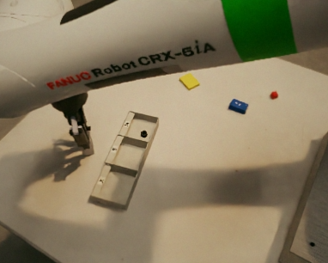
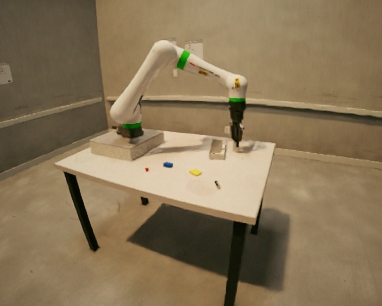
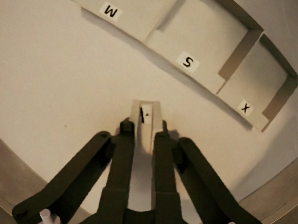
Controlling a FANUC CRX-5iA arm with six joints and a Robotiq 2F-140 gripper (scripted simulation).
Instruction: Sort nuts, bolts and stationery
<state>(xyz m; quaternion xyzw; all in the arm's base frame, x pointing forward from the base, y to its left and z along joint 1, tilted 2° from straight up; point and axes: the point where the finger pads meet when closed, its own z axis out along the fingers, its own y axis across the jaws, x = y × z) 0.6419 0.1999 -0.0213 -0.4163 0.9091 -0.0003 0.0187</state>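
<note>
Now: the yellow pad 7 cm behind my hand, 35 cm to the right of it and 3 cm below it. The rest, counted from my hand: pale bin 10 cm behind, 4 cm to the right, 2 cm below; then grey item 3 cm below; then black nut 9 cm behind, 12 cm to the right, 2 cm below.
</note>
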